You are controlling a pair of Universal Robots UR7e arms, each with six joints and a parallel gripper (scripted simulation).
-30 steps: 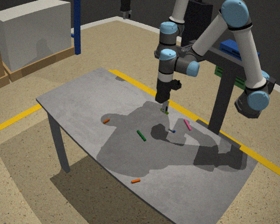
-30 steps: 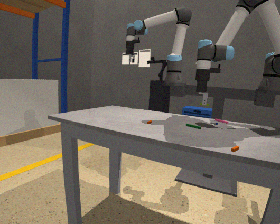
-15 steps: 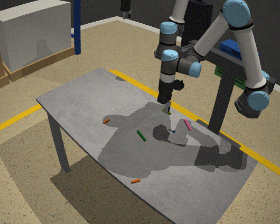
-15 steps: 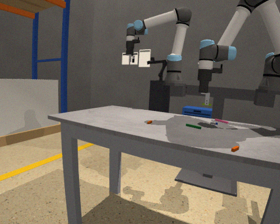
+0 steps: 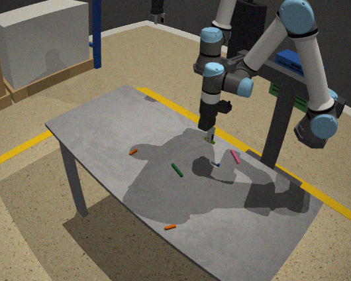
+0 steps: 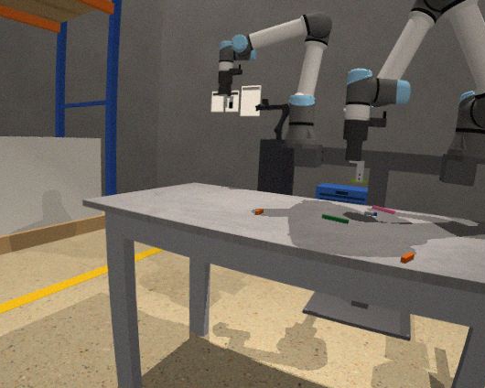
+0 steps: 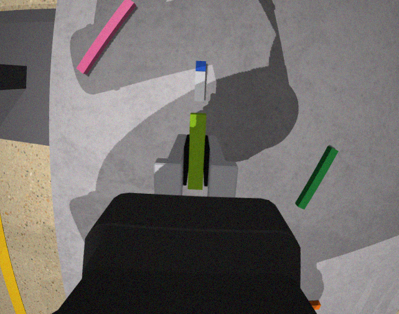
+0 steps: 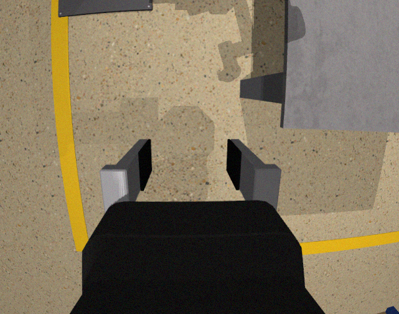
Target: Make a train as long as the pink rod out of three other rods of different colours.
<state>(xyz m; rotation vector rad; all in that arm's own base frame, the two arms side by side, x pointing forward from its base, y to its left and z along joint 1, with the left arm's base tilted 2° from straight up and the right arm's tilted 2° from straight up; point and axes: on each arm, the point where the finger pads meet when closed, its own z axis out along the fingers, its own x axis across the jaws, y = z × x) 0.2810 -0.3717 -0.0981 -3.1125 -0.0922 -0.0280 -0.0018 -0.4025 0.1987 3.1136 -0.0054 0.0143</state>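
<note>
The lime rod is 20 mm below my left hand. Round my left hand: pink rod 120 mm behind, 70 mm to the left, 120 mm below; blue rod 10 mm behind, 60 mm to the left, 120 mm below; grey rod 10 mm behind, 40 mm to the left, 120 mm below.
</note>
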